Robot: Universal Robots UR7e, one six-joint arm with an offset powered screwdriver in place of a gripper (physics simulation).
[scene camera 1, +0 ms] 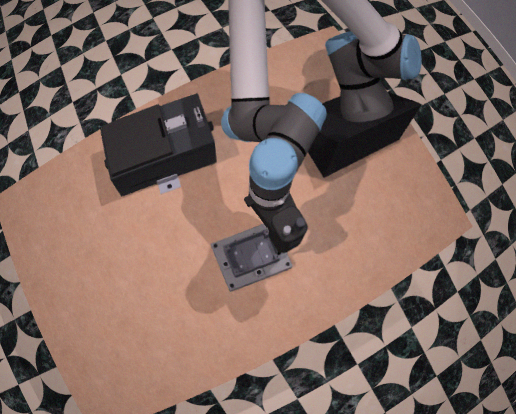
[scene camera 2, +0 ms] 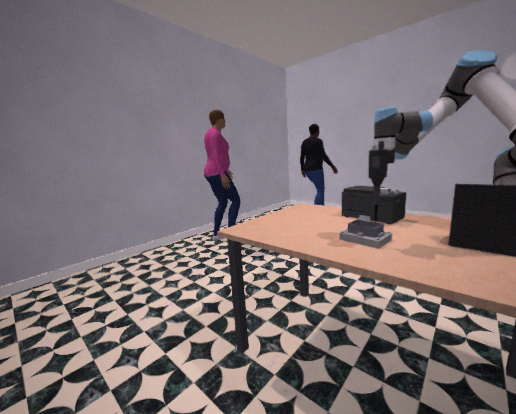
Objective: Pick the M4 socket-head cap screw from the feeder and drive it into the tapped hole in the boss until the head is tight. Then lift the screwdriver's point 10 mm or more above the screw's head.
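The black screwdriver [scene camera 1: 283, 246] [scene camera 2: 377, 211] points down at the grey housing [scene camera 1: 245, 281] [scene camera 2: 361, 240]. Its thin shank reaches down to the right back part of the raised box in scene camera 2. The tip is hidden behind the driver's body in scene camera 1 and is too small to make out in scene camera 2. Whether it carries the screw or touches the boss cannot be seen. The boss's tapped hole is not visible under the driver. The black feeder [scene camera 1: 137, 146] [scene camera 2: 352, 203] stands apart, with a small light pickup slot [scene camera 1: 198, 114] on top.
A black pedestal [scene camera 1: 367, 135] [scene camera 2: 480, 220] bears the arm's base. A small grey tab with a hole [scene camera 1: 169, 185] [scene camera 2: 364, 218] lies beside the feeder. Two people, one in pink [scene camera 2: 216, 155] and one in black [scene camera 2: 313, 155], stand beyond the table [scene camera 1: 125, 300] [scene camera 2: 300, 225].
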